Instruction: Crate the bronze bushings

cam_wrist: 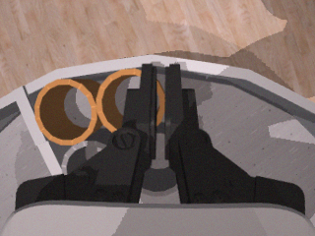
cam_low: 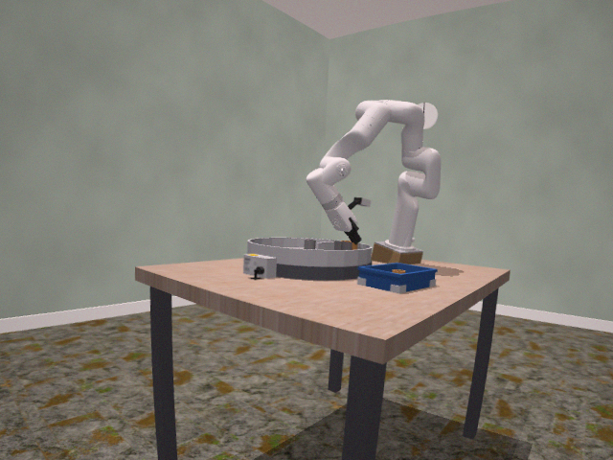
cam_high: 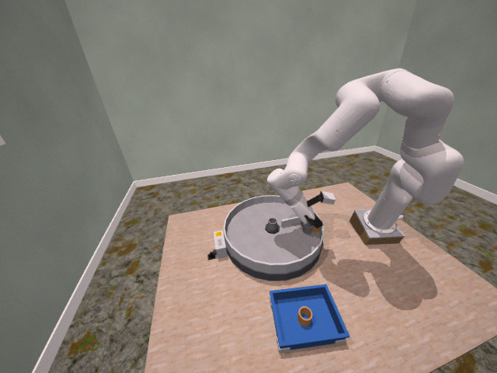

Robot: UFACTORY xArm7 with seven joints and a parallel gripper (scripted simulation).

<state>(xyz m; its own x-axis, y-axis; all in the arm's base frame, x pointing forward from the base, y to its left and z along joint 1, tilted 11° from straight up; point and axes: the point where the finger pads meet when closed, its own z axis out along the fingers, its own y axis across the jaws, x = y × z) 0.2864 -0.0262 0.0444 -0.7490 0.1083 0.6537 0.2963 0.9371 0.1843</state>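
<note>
Now: hand 29 cm to the right of the blue crate, 17 cm short of it and 8 cm above it.
</note>
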